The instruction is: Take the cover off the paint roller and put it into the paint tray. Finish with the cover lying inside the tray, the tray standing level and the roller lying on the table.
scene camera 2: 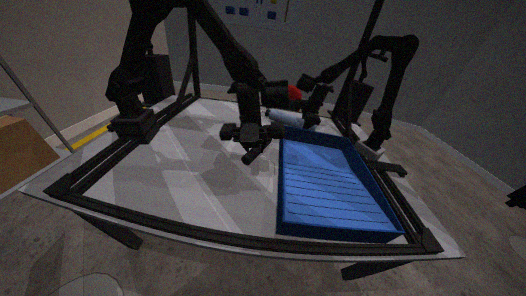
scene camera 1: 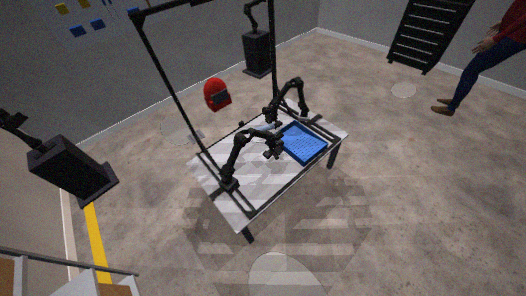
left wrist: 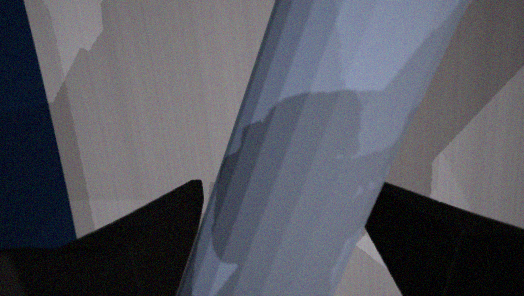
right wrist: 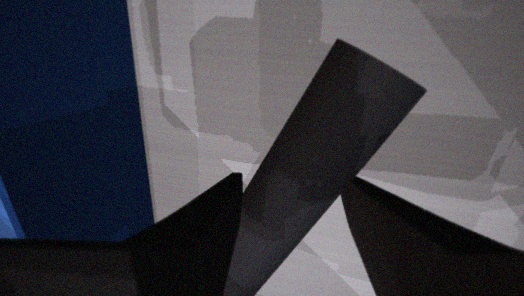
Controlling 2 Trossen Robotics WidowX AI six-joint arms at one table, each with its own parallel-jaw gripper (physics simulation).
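Places are measured from the left arm's base along level axes (x down, y back, z left), in metres.
Where they show: left gripper, fingertip midpoint: (scene camera 2: pixel 301 128) (scene camera 1: pixel 272 127) (left wrist: pixel 277 186); right gripper, fingertip midpoint: (scene camera 2: pixel 255 152) (scene camera 1: pixel 275 153) (right wrist: pixel 292 183); left arm's base, link origin: (scene camera 2: pixel 371 145) (scene camera 1: pixel 304 114); right arm's base, link origin: (scene camera 2: pixel 132 114) (scene camera 1: pixel 227 181).
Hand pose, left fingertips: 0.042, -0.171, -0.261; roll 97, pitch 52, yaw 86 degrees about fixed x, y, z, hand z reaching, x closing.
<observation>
Each offset is from my left fingertips to the top centre of the thing, as dx, dy, dz. "spot": to the spot under its first point. Level surfaces: height alone.
The light blue cover @(-0.045, -0.026, -0.048) (scene camera 1: pixel 267 128) (scene camera 2: pixel 285 118) (left wrist: pixel 320 125) is a faceted tube held just behind the blue tray in scene camera 2. My left gripper (left wrist: pixel 277 186) (scene camera 2: pixel 311 120) is shut on it. The roller's dark handle @(spot: -0.018, -0.312, +0.109) (scene camera 2: pixel 254 155) (right wrist: pixel 330 115) slants between the fingers of my right gripper (right wrist: pixel 292 183), which is shut on it left of the tray in scene camera 2. The roller's wire frame and core are hidden or too dark to make out, so I cannot tell how they sit to the cover. The blue paint tray @(-0.052, -0.147, +0.257) (scene camera 1: pixel 306 161) (scene camera 2: pixel 340 234) (left wrist: pixel 30 150) (right wrist: pixel 70 100) stands level on the table.
Black rails (scene camera 2: pixel 200 235) edge the white table @(dx +0.013) (scene camera 2: pixel 150 185). An upright black post (scene camera 1: pixel 172 95) rises near the back edge in scene camera 1. The right forearm reaches over the table's middle. A red object (scene camera 1: pixel 216 92) stands beyond the table.
</observation>
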